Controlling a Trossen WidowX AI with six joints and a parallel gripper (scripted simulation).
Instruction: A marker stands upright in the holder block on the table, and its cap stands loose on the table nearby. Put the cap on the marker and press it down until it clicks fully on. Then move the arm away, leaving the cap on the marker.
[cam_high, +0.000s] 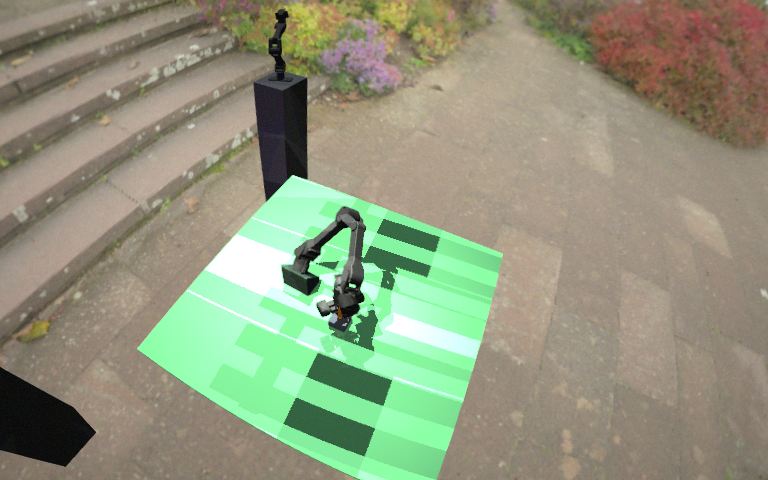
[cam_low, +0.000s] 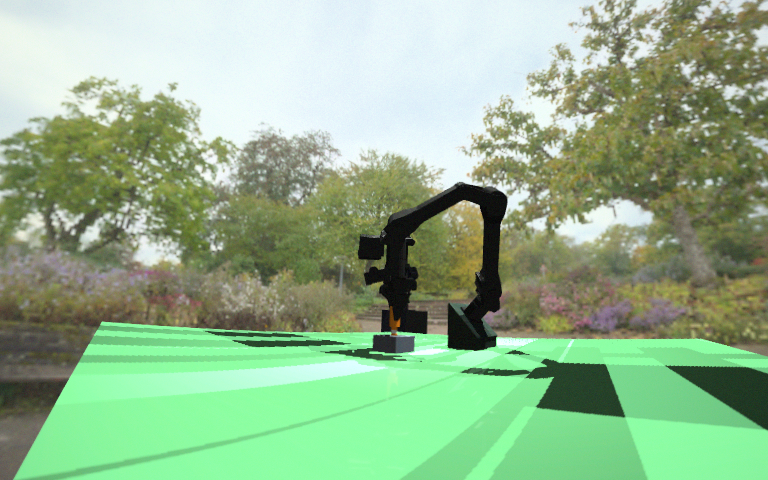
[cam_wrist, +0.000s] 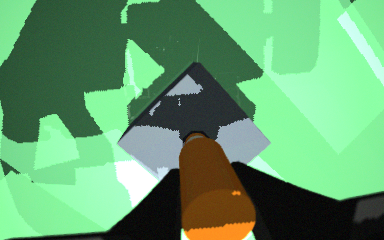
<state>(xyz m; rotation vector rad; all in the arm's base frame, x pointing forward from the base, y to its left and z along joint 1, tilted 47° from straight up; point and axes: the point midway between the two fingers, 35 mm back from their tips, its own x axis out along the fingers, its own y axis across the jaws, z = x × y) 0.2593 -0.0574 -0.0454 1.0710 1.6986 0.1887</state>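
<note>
The orange cylinder lies 1 cm above my gripper tip. From my gripper tip the other things lie so: grey holder block (6 cm below).
</note>
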